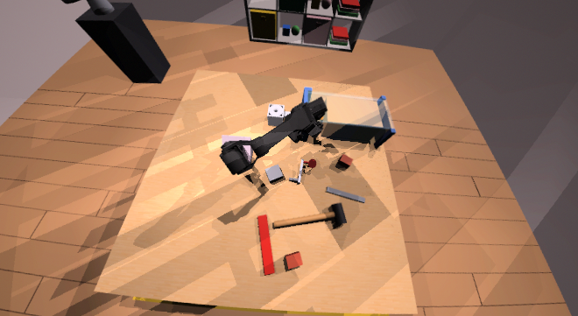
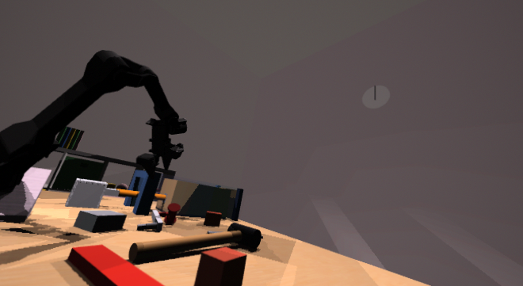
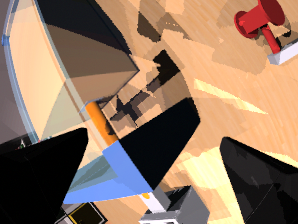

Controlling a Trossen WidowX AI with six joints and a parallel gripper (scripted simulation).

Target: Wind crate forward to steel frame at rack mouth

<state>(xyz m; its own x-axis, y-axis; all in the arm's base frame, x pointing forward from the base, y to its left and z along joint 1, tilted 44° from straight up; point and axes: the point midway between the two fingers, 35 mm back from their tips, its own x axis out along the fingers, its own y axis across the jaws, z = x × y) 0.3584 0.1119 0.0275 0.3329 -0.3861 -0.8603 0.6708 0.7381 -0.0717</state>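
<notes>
My gripper tip is 2 cm past the winch handle, 16 cm to the left of it and 13 cm above it. From my gripper tip the other things lie so: clear-panelled cubby (23 cm ahead, 14 cm to the left, 4 cm below); red grip (2 cm ahead, 13 cm to the right, 12 cm below); blue steel frame (1 cm behind, 15 cm to the left, 5 cm below).
</notes>
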